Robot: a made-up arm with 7 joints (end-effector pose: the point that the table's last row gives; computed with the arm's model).
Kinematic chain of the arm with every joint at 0, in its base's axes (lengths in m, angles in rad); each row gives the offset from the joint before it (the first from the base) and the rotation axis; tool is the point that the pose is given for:
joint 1: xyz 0 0 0.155 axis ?
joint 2: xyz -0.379 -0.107 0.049 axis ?
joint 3: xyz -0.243 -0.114 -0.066 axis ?
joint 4: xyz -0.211 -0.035 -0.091 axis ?
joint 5: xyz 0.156 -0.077 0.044 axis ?
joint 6: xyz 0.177 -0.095 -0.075 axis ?
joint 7: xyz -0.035 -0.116 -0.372 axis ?
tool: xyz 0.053 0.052 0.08
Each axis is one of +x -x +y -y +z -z.
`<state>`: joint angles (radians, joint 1 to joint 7).
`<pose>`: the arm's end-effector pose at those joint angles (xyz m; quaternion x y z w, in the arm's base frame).
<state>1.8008 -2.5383 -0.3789 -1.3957 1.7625 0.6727 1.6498</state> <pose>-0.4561 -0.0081 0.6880 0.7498 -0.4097 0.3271 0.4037</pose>
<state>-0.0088 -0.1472 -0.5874 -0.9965 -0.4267 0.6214 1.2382</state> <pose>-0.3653 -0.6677 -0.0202 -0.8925 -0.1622 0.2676 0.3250</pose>
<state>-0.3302 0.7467 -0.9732 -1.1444 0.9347 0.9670 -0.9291</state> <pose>-0.0738 -0.5389 -0.3067 0.2793 0.0438 0.4566 0.8435</pose>
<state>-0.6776 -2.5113 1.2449 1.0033 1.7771 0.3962 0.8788</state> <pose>-0.2624 0.0779 0.3430 0.0843 -0.9148 -0.3643 0.1526</pose>
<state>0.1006 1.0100 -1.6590 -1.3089 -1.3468 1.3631 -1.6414</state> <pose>-0.5108 -0.1011 -0.2770 0.2037 -0.6993 -0.6654 0.1633</pose>
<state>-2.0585 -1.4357 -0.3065 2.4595 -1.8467 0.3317 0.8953</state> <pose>0.7467 0.0669 0.1239 0.5629 -0.5196 -0.4513 0.4576</pose>
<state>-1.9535 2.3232 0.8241 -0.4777 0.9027 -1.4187 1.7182</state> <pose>0.3585 -0.1418 0.3080 0.7957 0.2880 -0.1786 0.5020</pose>
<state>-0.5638 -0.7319 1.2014 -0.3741 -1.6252 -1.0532 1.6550</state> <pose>-0.8152 -0.0598 -0.5517 -0.2410 0.7263 -0.6353 0.1041</pose>
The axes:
joint 1: +y
joint 2: +z
joint 3: -y
joint 4: +x
joint 5: +x
joint 6: -y
joint 7: -x

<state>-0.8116 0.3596 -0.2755 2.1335 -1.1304 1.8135 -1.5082</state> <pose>0.2329 -0.3835 -0.3680 0.6037 -0.6653 0.4391 0.0066</pose>
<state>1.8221 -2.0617 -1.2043 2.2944 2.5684 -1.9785 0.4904</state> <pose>0.2119 0.2568 0.4232 -0.3220 -0.4537 0.2348 0.7971</pose>
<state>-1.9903 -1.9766 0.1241 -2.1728 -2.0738 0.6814 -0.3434</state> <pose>0.1339 -0.2840 0.0339 -0.4814 0.4948 -0.0289 0.7229</pose>
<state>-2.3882 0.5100 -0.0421 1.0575 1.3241 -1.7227 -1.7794</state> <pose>0.8028 -0.3183 -0.1584 0.0239 0.6583 0.3924 0.6420</pose>
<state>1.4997 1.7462 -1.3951 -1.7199 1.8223 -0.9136 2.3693</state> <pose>0.1414 -0.7439 0.1801 -0.1056 0.3850 -0.8480 0.3486</pose>
